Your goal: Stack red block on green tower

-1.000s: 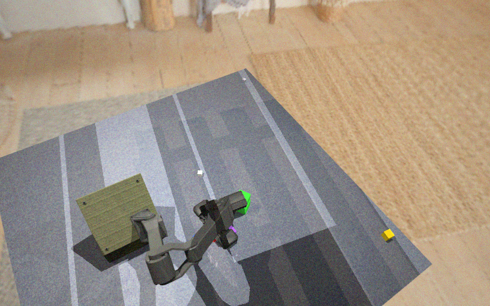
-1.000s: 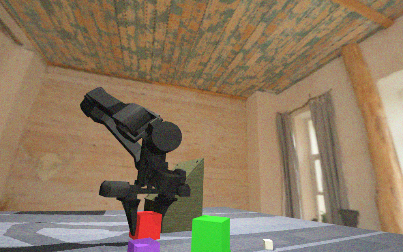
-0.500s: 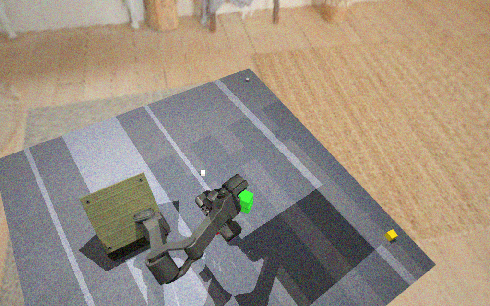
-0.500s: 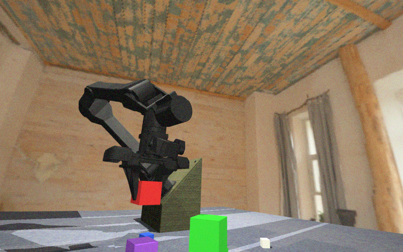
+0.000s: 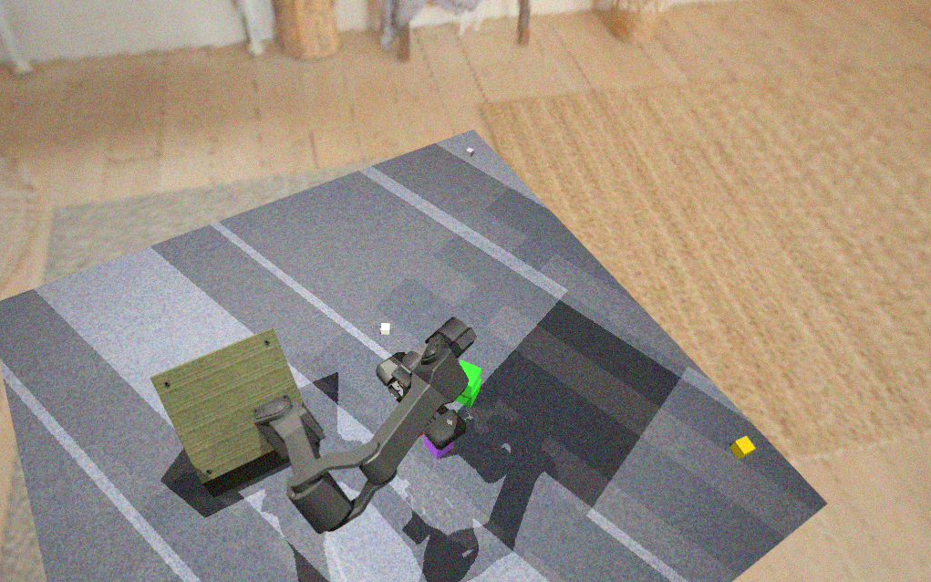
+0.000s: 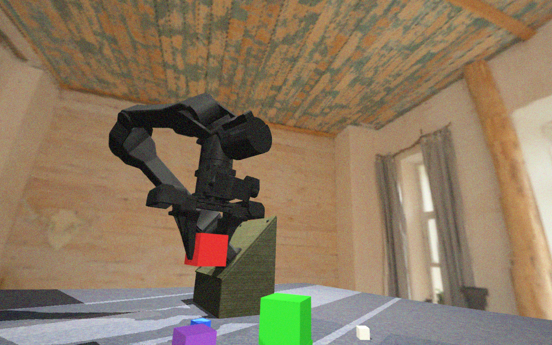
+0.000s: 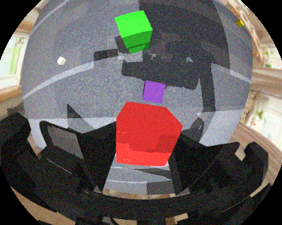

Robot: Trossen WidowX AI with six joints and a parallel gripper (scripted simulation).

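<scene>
Right now my gripper tip is 110 mm above the purple block, 30 mm short of it and 10 mm to the left of it. Also, from my gripper tip: red block (20 mm above); then small blue block (120 mm below, 70 mm behind, 30 mm to the left); then small white cube (280 mm to the left, 120 mm below, 70 mm ahead).
</scene>
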